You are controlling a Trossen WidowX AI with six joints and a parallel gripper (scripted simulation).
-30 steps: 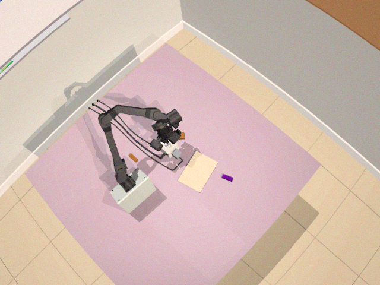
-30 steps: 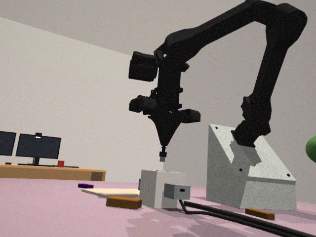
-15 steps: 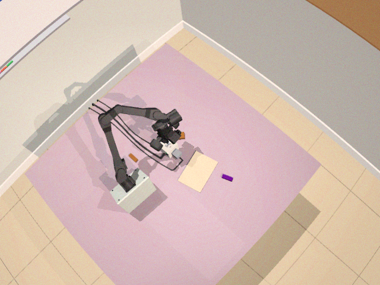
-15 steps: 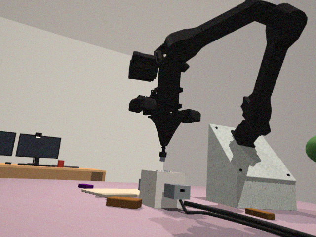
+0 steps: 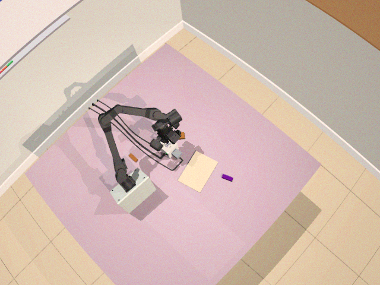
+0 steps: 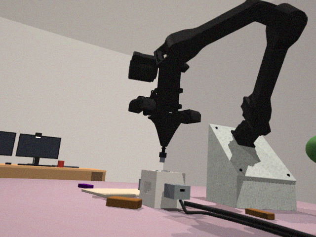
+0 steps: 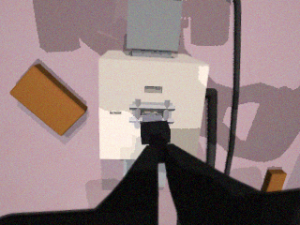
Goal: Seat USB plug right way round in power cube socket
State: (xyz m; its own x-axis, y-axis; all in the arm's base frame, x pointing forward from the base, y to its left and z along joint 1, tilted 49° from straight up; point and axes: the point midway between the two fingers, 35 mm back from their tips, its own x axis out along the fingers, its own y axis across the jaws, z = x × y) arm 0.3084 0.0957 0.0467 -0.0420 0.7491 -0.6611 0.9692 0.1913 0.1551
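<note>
The socket is 7 cm below my gripper tip. From my gripper tip the other things lie so: black USB plug 2 cm below; cream board 3 cm ahead, 21 cm to the right, 13 cm below; orange block 9 cm ahead, 3 cm to the left, 13 cm below.
</note>
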